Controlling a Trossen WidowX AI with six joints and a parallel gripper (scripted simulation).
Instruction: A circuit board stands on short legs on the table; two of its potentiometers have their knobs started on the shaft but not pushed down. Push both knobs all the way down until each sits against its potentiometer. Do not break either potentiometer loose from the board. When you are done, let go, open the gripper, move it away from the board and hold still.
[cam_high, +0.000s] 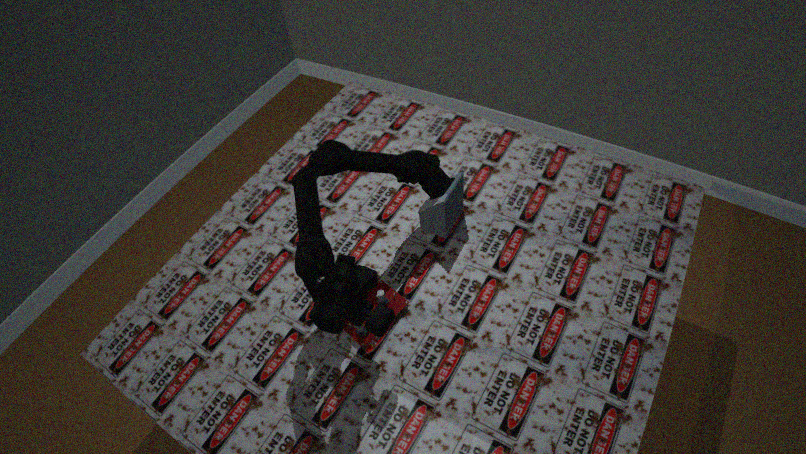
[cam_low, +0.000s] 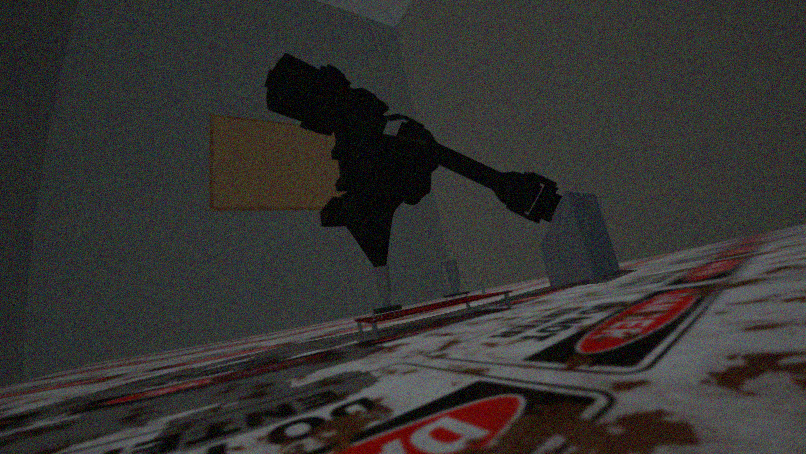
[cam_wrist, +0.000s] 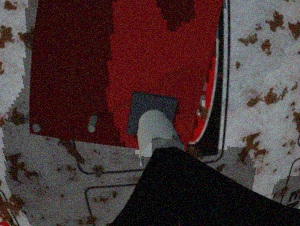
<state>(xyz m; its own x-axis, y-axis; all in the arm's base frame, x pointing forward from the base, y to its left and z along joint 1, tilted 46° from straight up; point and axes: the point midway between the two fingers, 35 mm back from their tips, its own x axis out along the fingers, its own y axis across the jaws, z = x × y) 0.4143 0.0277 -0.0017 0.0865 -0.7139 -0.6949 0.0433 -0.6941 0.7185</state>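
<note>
Right now my gripper tip is 1 cm above the knob.
</note>
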